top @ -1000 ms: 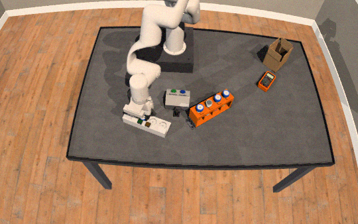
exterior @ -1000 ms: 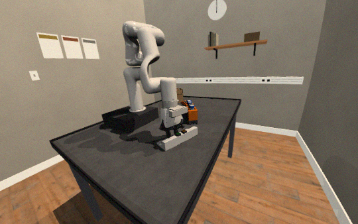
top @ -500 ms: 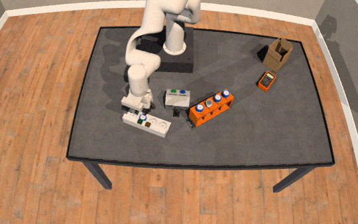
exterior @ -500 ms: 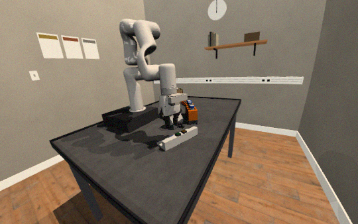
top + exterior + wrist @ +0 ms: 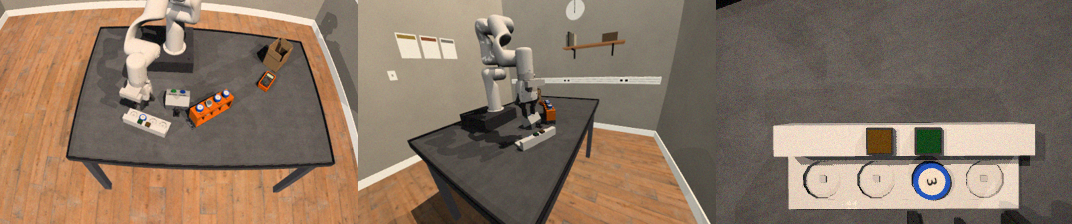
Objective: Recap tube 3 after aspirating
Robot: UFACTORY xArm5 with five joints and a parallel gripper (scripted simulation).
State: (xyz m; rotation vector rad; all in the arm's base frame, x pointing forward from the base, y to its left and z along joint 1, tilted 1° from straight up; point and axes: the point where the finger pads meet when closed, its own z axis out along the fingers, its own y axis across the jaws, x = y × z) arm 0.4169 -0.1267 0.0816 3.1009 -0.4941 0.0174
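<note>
The blue key lies 13 cm behind my hand, 19 cm to the left of it and 10 cm below it. The rest, counted from my hand: cap 3: 15 cm below; grey key housing: 11 cm behind, 16 cm to the left, 11 cm below; green key: 13 cm behind, 14 cm to the left, 10 cm below.
</note>
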